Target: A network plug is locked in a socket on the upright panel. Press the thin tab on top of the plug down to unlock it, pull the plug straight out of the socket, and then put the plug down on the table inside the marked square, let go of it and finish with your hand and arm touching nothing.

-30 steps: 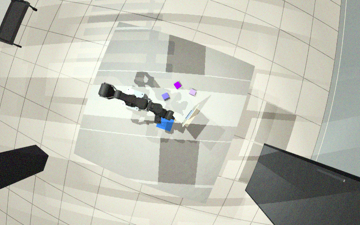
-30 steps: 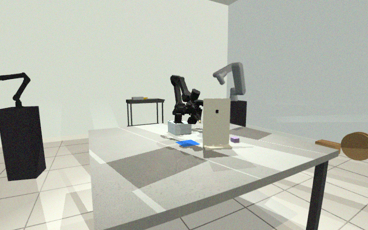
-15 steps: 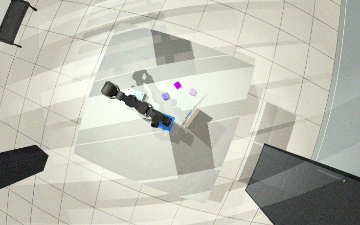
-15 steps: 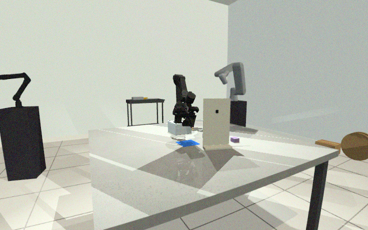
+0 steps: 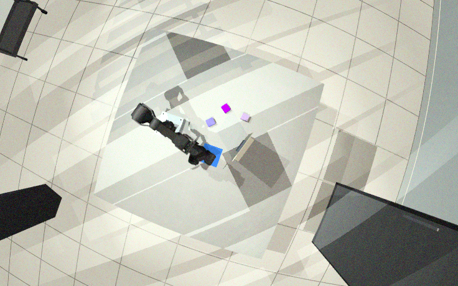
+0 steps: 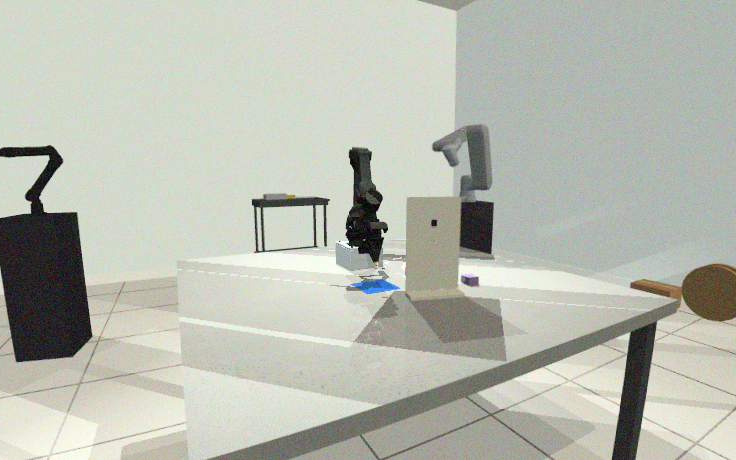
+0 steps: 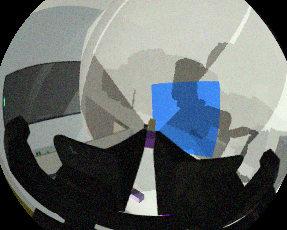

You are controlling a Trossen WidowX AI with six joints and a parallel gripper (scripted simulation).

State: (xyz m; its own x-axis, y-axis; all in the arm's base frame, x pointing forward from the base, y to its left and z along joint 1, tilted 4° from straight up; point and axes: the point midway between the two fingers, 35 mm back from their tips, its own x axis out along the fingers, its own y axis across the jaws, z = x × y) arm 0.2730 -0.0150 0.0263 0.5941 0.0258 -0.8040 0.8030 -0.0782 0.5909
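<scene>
Now: gripper tip 8 cm above the blue marked square and 1 cm past it. Round my gripper tip: cream panel: 14 cm to the left, 13 cm ahead, 5 cm above; plug: right at my gripper tip.
</scene>
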